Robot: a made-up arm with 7 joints. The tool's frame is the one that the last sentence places.
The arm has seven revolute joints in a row. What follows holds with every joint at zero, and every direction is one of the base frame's. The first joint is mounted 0.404 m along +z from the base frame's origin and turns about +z. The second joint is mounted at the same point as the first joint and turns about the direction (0, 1, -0.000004). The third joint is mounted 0.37 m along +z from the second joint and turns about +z. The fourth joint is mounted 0.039 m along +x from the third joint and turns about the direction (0, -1, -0.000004). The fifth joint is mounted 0.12 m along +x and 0.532 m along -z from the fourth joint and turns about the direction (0, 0.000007, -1). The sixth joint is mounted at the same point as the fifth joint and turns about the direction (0, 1, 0.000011). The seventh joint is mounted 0.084 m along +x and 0.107 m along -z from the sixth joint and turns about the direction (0, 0.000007, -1). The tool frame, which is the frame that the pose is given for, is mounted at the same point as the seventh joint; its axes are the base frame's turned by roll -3.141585, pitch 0 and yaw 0 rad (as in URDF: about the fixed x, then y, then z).
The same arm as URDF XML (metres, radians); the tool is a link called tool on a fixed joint. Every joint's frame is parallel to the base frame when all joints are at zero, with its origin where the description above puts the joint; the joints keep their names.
<robot name="arm">
  <link name="base_link"/>
  <link name="link1"/>
  <link name="link2"/>
  <link name="link3"/>
  <link name="link4"/>
  <link name="link5"/>
  <link name="link6"/>
  <link name="link7"/>
  <link name="tool"/>
  <joint name="joint 1" type="continuous">
    <parent link="base_link"/>
    <child link="link1"/>
    <origin xyz="0 0 0.404" rpy="0 0 0"/>
    <axis xyz="0 0 1"/>
  </joint>
  <joint name="joint 2" type="continuous">
    <parent link="link1"/>
    <child link="link2"/>
    <origin xyz="0 0 0" rpy="0 0 0"/>
    <axis xyz="0 1 0"/>
  </joint>
  <joint name="joint 3" type="continuous">
    <parent link="link2"/>
    <child link="link3"/>
    <origin xyz="0 0 0.37" rpy="0 0 0"/>
    <axis xyz="0 0 1"/>
  </joint>
  <joint name="joint 4" type="continuous">
    <parent link="link3"/>
    <child link="link4"/>
    <origin xyz="0.039 0 0" rpy="0 0 0"/>
    <axis xyz="0 -1 0"/>
  </joint>
  <joint name="joint 5" type="continuous">
    <parent link="link4"/>
    <child link="link5"/>
    <origin xyz="0.12 0 -0.532" rpy="0 0 0"/>
    <axis xyz="0 0 -1"/>
  </joint>
  <joint name="joint 6" type="continuous">
    <parent link="link5"/>
    <child link="link6"/>
    <origin xyz="0 0 0" rpy="0 0 0"/>
    <axis xyz="0 1 0"/>
  </joint>
  <joint name="joint 7" type="continuous">
    <parent link="link6"/>
    <child link="link7"/>
    <origin xyz="0.084 0 -0.107" rpy="0 0 0"/>
    <axis xyz="0 0 -1"/>
  </joint>
  <joint name="tool_fixed" type="fixed">
    <parent link="link7"/>
    <child link="tool"/>
    <origin xyz="0 0 0" rpy="-3.1416 0 0"/>
  </joint>
</robot>

